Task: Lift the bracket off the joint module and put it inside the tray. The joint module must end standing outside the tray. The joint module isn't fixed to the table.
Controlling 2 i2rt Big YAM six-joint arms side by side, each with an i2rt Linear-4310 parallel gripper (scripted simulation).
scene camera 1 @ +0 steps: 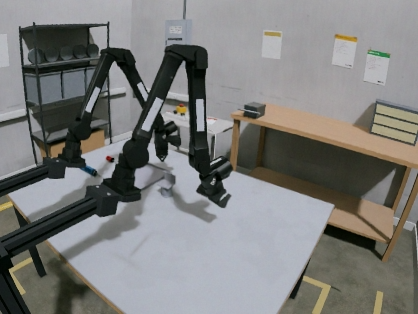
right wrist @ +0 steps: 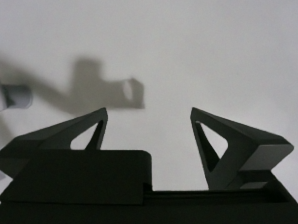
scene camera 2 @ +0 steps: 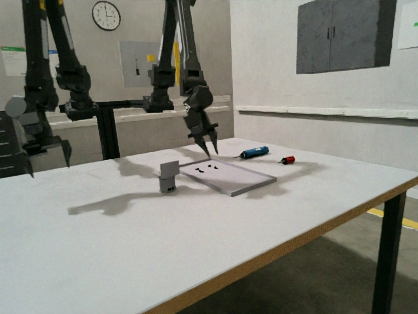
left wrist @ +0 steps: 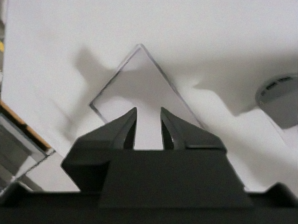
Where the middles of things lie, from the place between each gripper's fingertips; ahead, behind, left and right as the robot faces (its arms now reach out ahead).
Right now the tray [left wrist: 138, 82] is 12 cm below my left hand, 12 cm behind it and 11 cm to the left of it.
Right now my right hand [scene camera 2: 51, 172] is 50 mm short of the tray, 580 mm to the right of it and 130 mm above it.
